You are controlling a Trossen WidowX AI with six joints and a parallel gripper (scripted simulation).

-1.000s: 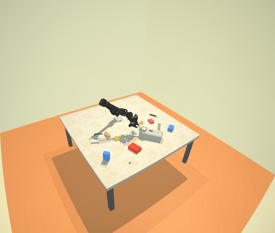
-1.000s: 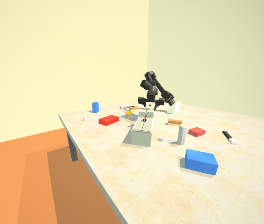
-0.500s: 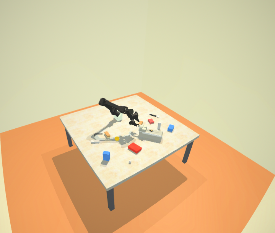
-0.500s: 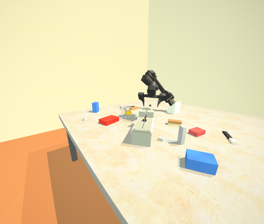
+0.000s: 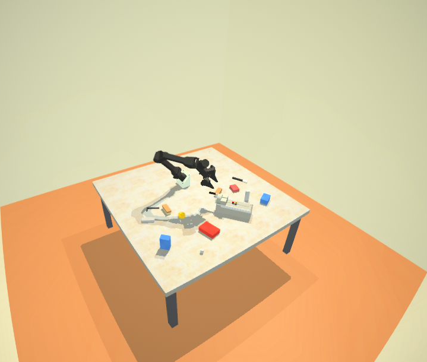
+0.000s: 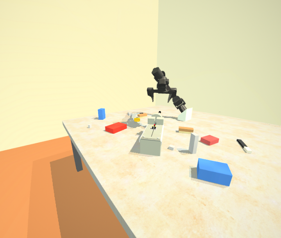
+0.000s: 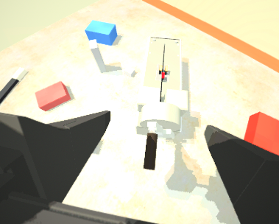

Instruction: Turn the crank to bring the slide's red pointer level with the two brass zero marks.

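Now: the crank 10 mm to the right of my gripper tip and 80 mm below it. Also, from my gripper tip: brown crank handle (10 mm behind, 10 mm to the right, 70 mm below); red pointer (120 mm ahead, 80 mm to the left, 110 mm below); yellow disc (30 mm behind, 270 mm to the right, 180 mm below).
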